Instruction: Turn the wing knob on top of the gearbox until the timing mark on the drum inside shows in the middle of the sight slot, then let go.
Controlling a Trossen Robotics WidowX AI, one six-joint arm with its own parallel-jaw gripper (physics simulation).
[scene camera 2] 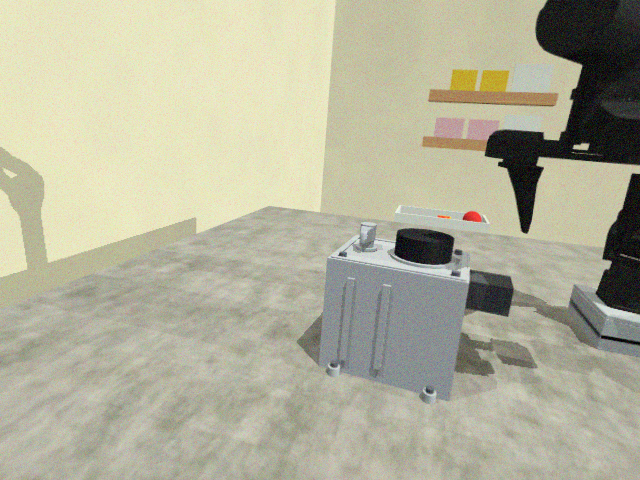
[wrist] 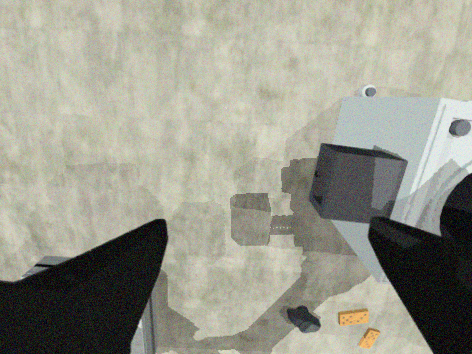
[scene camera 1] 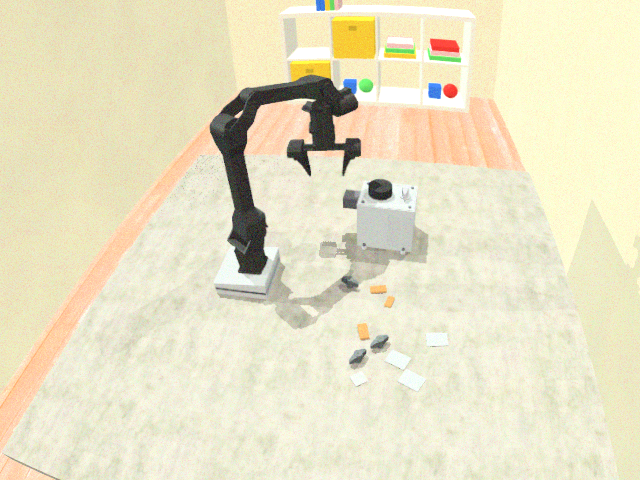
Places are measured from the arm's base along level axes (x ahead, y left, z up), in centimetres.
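Where they show: gripper, fingertip midpoint: (scene camera 2: 570, 238) (wrist: 267, 228) (scene camera 1: 326, 175); arm's base, link origin: (scene camera 2: 626, 305) (scene camera 1: 253, 264).
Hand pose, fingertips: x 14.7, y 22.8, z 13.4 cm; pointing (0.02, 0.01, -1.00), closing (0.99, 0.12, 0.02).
Observation:
Things, the pixels of their centre, and the offset from my fingertips. "*": a spot on its surface instead.
- grey-white gearbox, body centre: (wrist: 430, 184) (scene camera 2: 416, 298) (scene camera 1: 379, 209) dx +14.2, dy +0.1, dz -9.6 cm
- black round knob, surface spot: (wrist: 457, 205) * dx +11.1, dy +0.6, dz -3.4 cm
- dark sight-slot housing, surface spot: (wrist: 357, 182) (scene camera 2: 495, 280) (scene camera 1: 350, 193) * dx +6.2, dy +0.8, dz -5.6 cm
- silver post, body centre: (scene camera 2: 365, 252) (scene camera 1: 405, 198) dx +21.0, dy -0.1, dz -5.0 cm
The grey-white gearbox (scene camera 1: 386, 227) (scene camera 2: 392, 330) (wrist: 390, 120) stands upright. The black round knob (scene camera 1: 380, 189) (scene camera 2: 424, 246) (wrist: 457, 205) sits on its top; the wrist view cuts it off at the right edge. The dark sight-slot housing (scene camera 1: 351, 198) (scene camera 2: 489, 292) (wrist: 357, 182) sticks out from the side towards the arm. The slot's opening, the drum and the timing mark do not show. My gripper (scene camera 1: 326, 175) (wrist: 267, 228) is open and empty, pointing down, above and to the arm's side of the gearbox, apart from the knob. One finger shows in the scene camera 2 view.
A silver post (scene camera 1: 405, 194) (scene camera 2: 367, 236) stands on the gearbox lid beside the knob. Orange blocks (scene camera 1: 377, 289) (wrist: 353, 317), dark grey pieces (scene camera 1: 379, 341) (wrist: 303, 319) and white squares (scene camera 1: 436, 339) lie in front of the gearbox. A white tray (scene camera 2: 439, 224) stands beyond it.

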